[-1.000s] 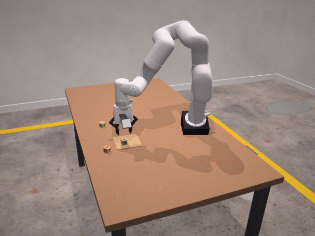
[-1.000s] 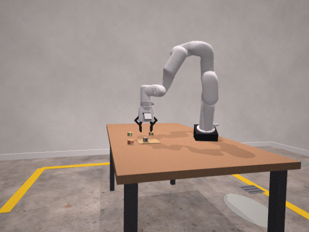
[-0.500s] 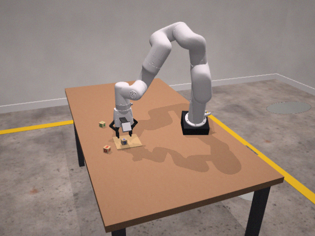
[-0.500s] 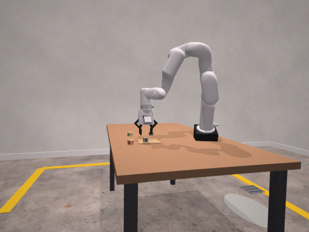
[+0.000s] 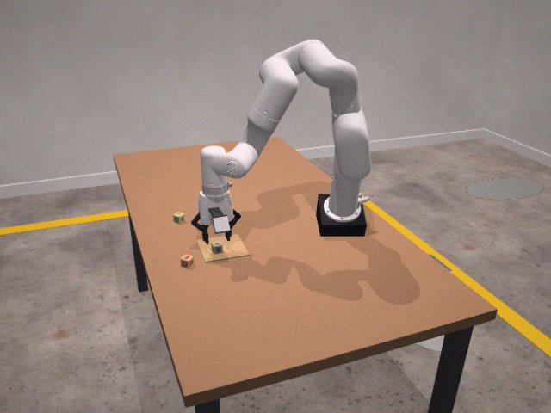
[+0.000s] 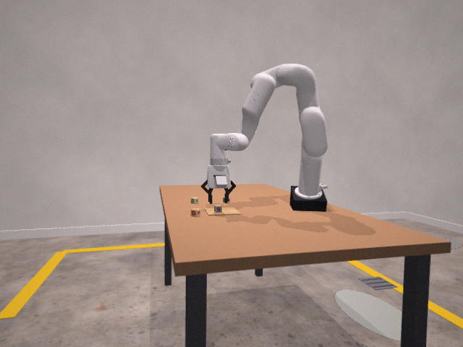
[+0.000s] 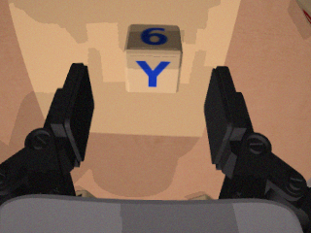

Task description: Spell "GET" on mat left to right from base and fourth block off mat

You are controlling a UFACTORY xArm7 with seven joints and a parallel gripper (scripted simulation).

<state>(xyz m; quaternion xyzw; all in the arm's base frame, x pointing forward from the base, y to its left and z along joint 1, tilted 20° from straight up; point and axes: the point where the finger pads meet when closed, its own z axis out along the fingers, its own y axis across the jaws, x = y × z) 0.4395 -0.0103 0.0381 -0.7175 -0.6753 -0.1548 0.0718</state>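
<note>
The tan mat is 2 cm behind my hand, 2 cm to the right of it and 6 cm below it. The rest, counted from my hand: green-lettered block (7 cm ahead, 25 cm to the right, 4 cm below); black-lettered block (10 cm behind, 24 cm to the right, 4 cm below); red-lettered block (11 cm ahead, 4 cm to the left, 4 cm below).
</note>
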